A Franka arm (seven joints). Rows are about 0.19 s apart.
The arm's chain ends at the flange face. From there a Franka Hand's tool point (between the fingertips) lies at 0.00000 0.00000 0.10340 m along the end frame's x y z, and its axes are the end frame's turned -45 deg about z.
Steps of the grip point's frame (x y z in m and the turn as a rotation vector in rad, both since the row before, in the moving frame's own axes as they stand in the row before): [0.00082 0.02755 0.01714 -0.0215 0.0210 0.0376]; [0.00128 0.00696 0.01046 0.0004 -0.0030 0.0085]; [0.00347 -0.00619 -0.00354 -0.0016 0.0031 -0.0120]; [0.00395 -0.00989 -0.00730 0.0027 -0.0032 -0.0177]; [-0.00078 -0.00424 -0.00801 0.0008 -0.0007 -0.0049]
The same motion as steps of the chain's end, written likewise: [0.01696 0.01881 0.01719 -0.0004 0.0301 0.0376]; [0.00608 0.00383 0.01046 -0.0018 -0.0024 0.0085]; [-0.00227 -0.00672 -0.00354 0.0011 0.0033 -0.0120]; [-0.00377 -0.00983 -0.00730 -0.0004 -0.0042 -0.0177]; [-0.00344 -0.00244 -0.00801 0.0001 -0.0011 -0.0049]
